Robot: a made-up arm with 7 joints. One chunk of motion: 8 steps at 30 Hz.
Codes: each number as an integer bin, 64 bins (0 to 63) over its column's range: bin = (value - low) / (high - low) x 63, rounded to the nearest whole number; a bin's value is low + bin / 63 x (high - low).
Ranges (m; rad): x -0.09..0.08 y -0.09..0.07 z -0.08..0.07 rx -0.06..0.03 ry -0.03..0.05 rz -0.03..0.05
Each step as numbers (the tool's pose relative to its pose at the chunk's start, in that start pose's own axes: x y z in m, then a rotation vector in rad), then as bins.
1 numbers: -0.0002 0.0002 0.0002 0.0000 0.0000 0.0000
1 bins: 33 36 34 42 24 24
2 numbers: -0.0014 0.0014 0.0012 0.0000 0.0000 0.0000
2 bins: 33 36 34 42 24 24
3 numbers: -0.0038 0.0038 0.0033 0.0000 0.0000 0.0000
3 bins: 32 37 35 42 24 24
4 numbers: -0.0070 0.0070 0.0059 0.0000 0.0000 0.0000
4 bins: 31 38 36 42 24 24
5 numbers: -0.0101 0.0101 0.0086 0.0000 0.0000 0.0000
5 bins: 30 39 37 42 24 24
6 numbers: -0.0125 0.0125 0.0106 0.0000 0.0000 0.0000
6 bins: 29 40 38 42 24 24
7 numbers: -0.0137 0.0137 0.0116 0.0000 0.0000 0.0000
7 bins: 28 41 38 42 24 24
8 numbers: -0.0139 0.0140 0.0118 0.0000 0.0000 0.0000
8 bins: 28 41 39 42 24 24
